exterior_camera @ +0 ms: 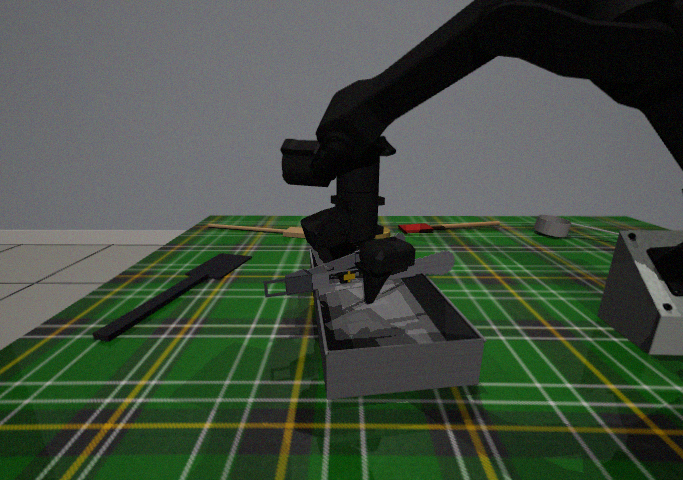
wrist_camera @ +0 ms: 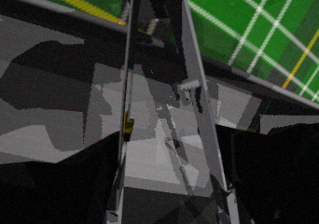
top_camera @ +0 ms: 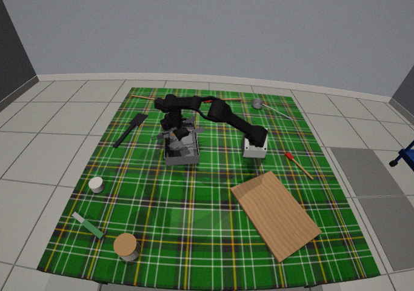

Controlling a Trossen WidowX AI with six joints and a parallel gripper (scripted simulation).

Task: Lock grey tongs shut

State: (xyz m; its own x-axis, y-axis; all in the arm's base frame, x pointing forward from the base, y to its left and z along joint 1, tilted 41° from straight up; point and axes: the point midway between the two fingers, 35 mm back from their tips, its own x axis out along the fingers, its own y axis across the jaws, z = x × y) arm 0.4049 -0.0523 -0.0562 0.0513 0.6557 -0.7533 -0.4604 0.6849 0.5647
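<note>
The grey roasting tin lies 20 mm behind my gripper tip and 20 mm to the left of it. Round my gripper tip: red spatula: 270 mm behind, 430 mm to the right, 20 mm below; then white cylinder: 350 mm ahead, 310 mm to the left, 10 mm below; then black spatula: 280 mm ahead, 110 mm to the right, 30 mm below.
</note>
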